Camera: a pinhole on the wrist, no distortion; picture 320 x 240 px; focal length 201.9 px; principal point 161.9 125.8 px. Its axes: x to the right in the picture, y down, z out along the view. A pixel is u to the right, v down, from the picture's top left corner.
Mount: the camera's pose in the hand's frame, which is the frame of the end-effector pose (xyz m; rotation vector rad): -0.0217 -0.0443 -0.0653 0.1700 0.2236 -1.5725
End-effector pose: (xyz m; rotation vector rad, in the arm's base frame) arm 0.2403 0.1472 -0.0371 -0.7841 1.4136 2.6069
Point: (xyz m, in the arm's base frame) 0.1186 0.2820 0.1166
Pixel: 10.5 142.6
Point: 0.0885 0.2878 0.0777
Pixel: 32.2 176.1
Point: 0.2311 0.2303 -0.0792
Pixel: 165.6 177.2
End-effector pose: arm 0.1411 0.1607 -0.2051 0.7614 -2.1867 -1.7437
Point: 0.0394 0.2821 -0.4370
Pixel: 202.5 167.7
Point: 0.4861 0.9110 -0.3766
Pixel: outside the picture
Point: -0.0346 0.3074 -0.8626
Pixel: 302.1 184.2
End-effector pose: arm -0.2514 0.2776 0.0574 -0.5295 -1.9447 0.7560
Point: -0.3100 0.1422 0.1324
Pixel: 257.9 132.1
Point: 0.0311 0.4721 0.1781
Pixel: behind the camera
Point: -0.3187 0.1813 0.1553
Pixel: 253.7 195.6
